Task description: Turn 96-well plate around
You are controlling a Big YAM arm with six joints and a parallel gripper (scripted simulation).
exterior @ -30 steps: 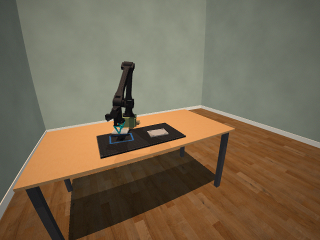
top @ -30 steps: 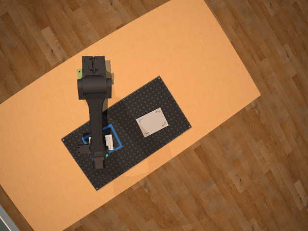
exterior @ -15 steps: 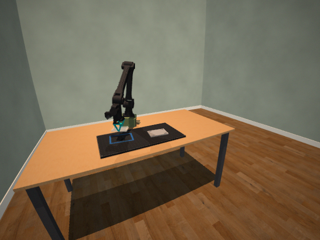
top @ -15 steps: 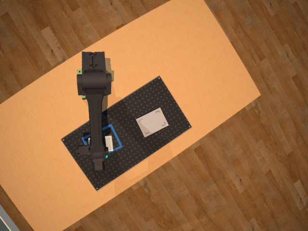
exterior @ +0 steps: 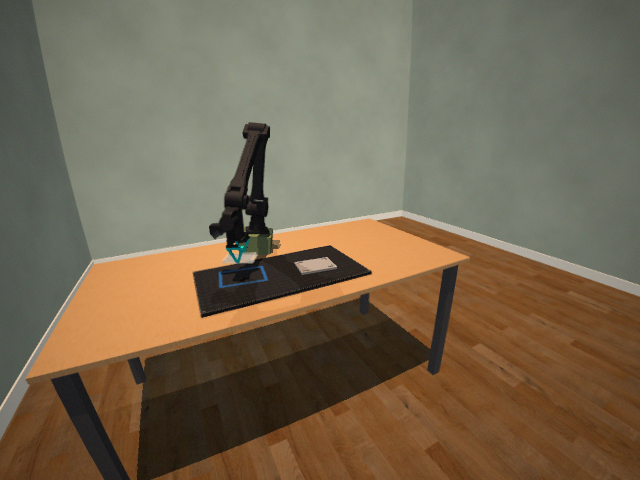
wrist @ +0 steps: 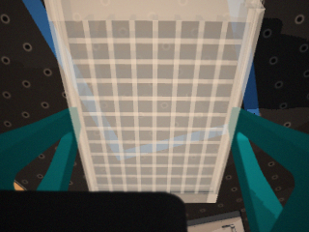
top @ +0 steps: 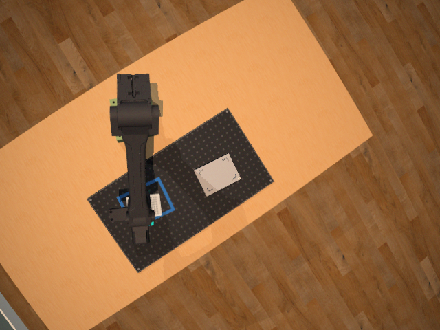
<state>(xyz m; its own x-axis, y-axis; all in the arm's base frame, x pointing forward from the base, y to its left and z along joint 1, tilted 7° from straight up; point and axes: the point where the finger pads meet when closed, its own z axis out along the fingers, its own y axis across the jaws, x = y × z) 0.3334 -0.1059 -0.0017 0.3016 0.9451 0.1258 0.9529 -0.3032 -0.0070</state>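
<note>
Now: the plate nest N1 320 mm to the left of my hand, 80 mm below it and 10 mm ahead of it. The rest, counted from my hand: 96-well plate 10 mm below.
</note>
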